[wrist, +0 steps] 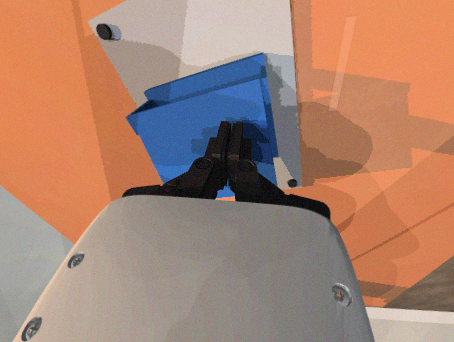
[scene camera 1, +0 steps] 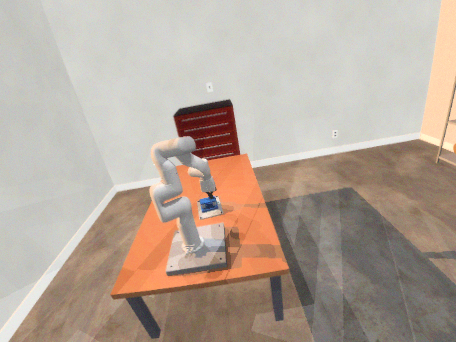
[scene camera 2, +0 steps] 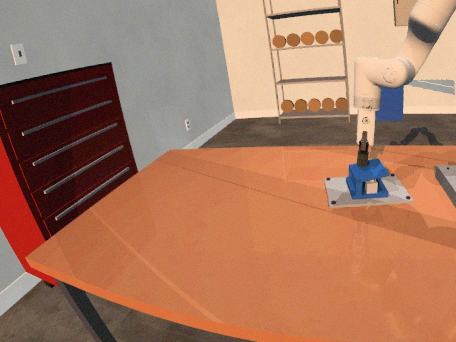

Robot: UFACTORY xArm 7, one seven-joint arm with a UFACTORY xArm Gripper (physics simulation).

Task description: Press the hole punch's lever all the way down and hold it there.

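Where they show: gripper, fingertip midpoint: [wrist: 232, 137] [scene camera 1: 211, 197] [scene camera 2: 361, 164]; arm's base, origin of the base link: [scene camera 1: 193, 244].
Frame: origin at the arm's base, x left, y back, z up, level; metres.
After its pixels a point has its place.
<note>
The blue hole punch [scene camera 1: 209, 205] {y -0.401, x -0.040, z -0.016 m} [scene camera 2: 353, 187] {y -0.441, x -0.014, z -0.016 m} sits on a light grey plate [scene camera 2: 337, 194] {y -0.486, x 0.012, z -0.028 m} [wrist: 235, 25] {y -0.489, x -0.057, z -0.028 m} with dark studs at its corners. Its broad blue lever [scene camera 2: 378, 170] {y -0.371, x -0.018, z 0.039 m} [wrist: 170, 131] {y -0.422, x -0.007, z 0.030 m} lies low over the body and looks nearly level, with a slight tilt, in the second scene view. A small pale block [scene camera 2: 371, 187] {y -0.389, x 0.015, z 0.002 m} shows under the lever. My gripper [scene camera 1: 211, 195] {y -0.420, x -0.060, z 0.035 m} [scene camera 2: 363, 163] {y -0.420, x -0.060, z 0.035 m} [wrist: 232, 137] {y -0.420, x -0.060, z 0.035 m} is shut and empty, pointing down. Its fingertips appear to touch the lever's top; the exact contact is hidden. I cannot tell if the lever is at its lowest point.
The orange table [scene camera 1: 245, 230] {y -0.121, x -0.295, z -0.036 m} [scene camera 2: 210, 225] {y -0.787, x 0.217, z -0.036 m} carries the punch and the arm's grey base [scene camera 1: 215, 250] {y 0.057, x -0.135, z 0.000 m} [scene camera 2: 446, 179] {y -0.160, x -0.069, z -0.001 m}. A red drawer cabinet [scene camera 1: 207, 127] [scene camera 2: 75, 145] stands beyond the table's end. A shelf rack [scene camera 2: 307, 80] with round brown items stands against the far wall.
</note>
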